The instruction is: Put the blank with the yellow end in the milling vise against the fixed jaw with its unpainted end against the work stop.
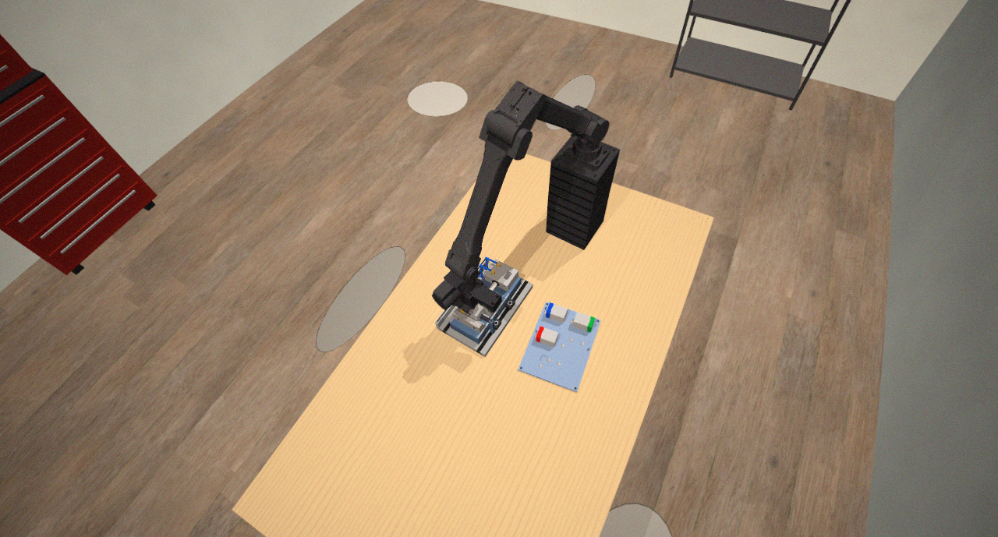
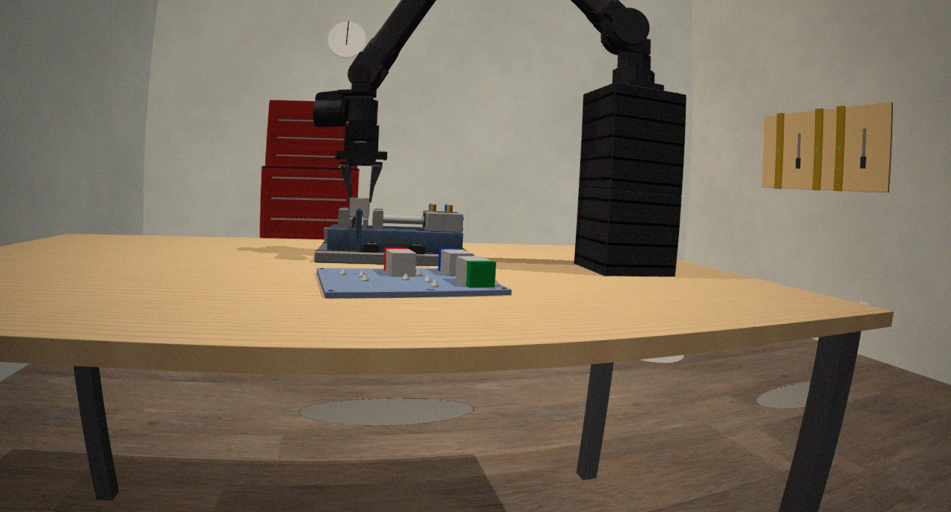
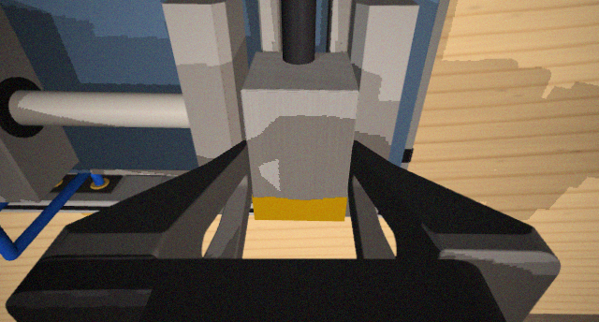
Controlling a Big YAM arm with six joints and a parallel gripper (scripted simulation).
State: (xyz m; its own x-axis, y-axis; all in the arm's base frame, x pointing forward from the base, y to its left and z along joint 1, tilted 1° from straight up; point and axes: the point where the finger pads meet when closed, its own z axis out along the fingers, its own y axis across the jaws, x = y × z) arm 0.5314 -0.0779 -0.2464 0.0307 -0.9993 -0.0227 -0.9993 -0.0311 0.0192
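Now: the yellow-ended blank 2 cm below my hand. Round my hand: work stop rod: 5 cm to the left, 3 cm below; then fixed jaw: 4 cm below, 3 cm ahead; then moving jaw: 4 cm below, 4 cm behind.
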